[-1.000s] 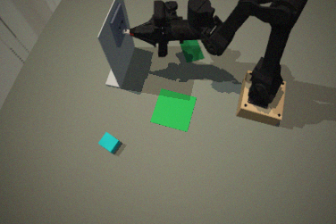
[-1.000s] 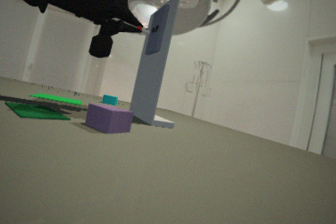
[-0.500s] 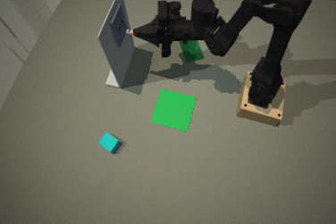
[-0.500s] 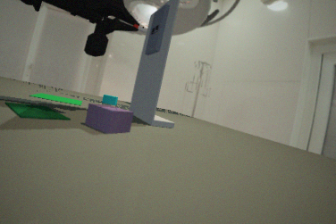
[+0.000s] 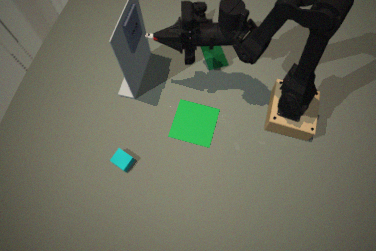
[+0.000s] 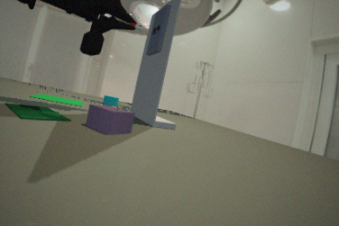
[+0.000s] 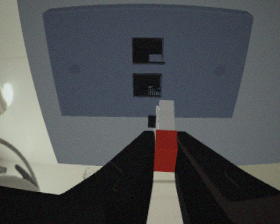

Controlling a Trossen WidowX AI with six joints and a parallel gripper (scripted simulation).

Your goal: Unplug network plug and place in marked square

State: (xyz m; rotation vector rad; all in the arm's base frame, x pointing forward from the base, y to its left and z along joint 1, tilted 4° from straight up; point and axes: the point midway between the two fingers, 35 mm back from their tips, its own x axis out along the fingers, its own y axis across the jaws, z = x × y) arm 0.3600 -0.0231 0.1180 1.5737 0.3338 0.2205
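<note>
Now: the bright green marked square 210 mm below my gripper tip, 140 mm behind it and 110 mm to the left of it. Also, from my gripper tip: purple block (190 mm below, 160 mm to the right, 30 mm behind); grey panel (80 mm below, 70 mm ahead); white plug (10 mm ahead).
</note>
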